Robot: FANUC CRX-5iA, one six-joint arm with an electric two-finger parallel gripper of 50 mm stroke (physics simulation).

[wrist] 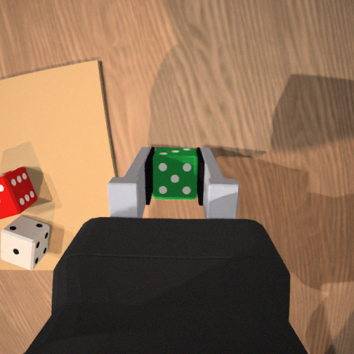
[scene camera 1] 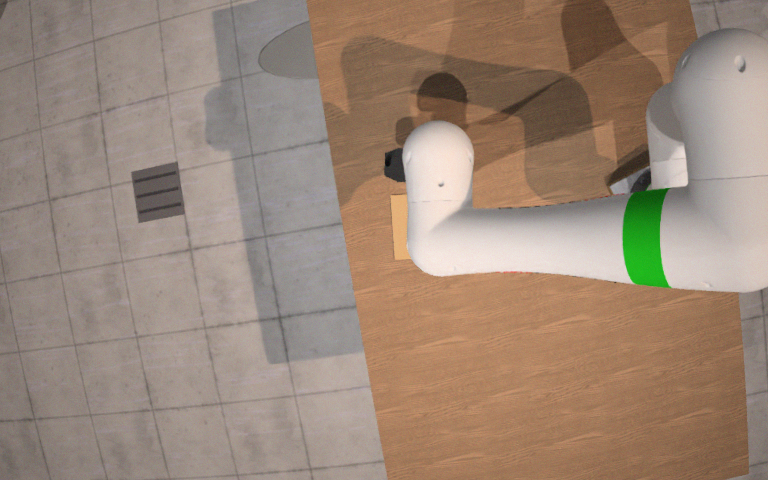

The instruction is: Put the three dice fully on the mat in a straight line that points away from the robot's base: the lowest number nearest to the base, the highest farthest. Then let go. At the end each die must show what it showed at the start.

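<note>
My gripper (wrist: 175, 164) is shut on the green die (wrist: 174, 179), with one finger pad on each side. The die's face toward the wrist camera shows five. It is beside the tan mat (wrist: 55, 110) (scene camera 1: 399, 226), past its right edge in the wrist view; whether it touches the table is unclear. The red die (wrist: 18, 192) is on the mat, cut by the left frame edge, with a six on its right side. The white die (wrist: 25, 242) is close below it, near the mat's lower edge, with a one facing the camera. In the scene view the arm hides the dice and fingers.
The white arm (scene camera 1: 543, 240) reaches across the wooden table (scene camera 1: 538, 367) from the right and covers most of the mat in the scene view. The table's left edge runs near the mat, with tiled floor (scene camera 1: 305, 396) beyond it. Arm shadows fall across the table.
</note>
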